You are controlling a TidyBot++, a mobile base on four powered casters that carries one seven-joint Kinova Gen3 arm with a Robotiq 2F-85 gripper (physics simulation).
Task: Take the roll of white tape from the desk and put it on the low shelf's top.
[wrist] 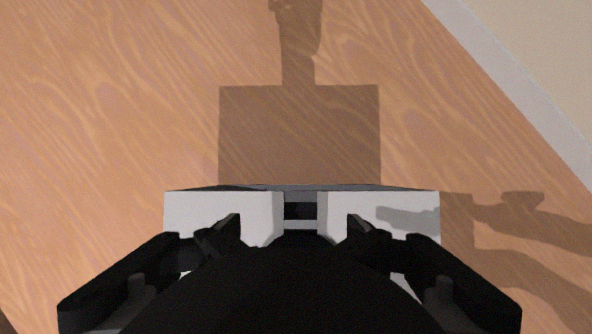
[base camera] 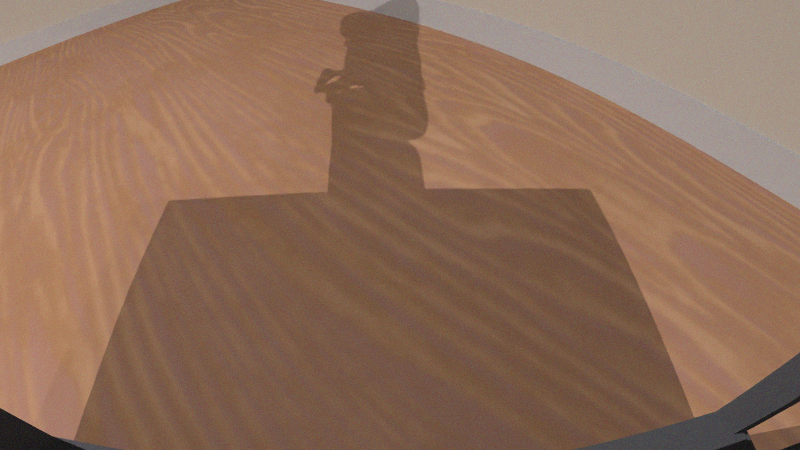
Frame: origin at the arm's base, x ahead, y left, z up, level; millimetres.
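Seen in the pictures: gripper, fingertip midpoint: (wrist: 293, 225).
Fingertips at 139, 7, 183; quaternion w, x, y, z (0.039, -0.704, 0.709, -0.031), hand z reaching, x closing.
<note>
A point is followed by its place in that frame, as x, y, z.
My gripper (wrist: 293, 225) @(139, 7, 183) is open and empty in the wrist view, its two black fingers wide apart over the white top of the robot's own base (wrist: 210, 207) @(122, 163, -14). The gripper itself does not show in the base camera view, where its shadow falls on the floor. The roll of white tape, the desk and the low shelf do not show in either view.
Wooden floor (base camera: 251, 139) @(673, 207, -397) (wrist: 100, 125) @(377, 777, -396) lies in front of the base, with the shadow of the base and arm on it. A pale baseboard (base camera: 615, 72) @(841, -503, -327) (wrist: 520, 75) @(524, -763, -318) and a beige wall (base camera: 699, 44) @(733, -609, -200) (wrist: 550, 40) @(575, -738, -211) run along the right.
</note>
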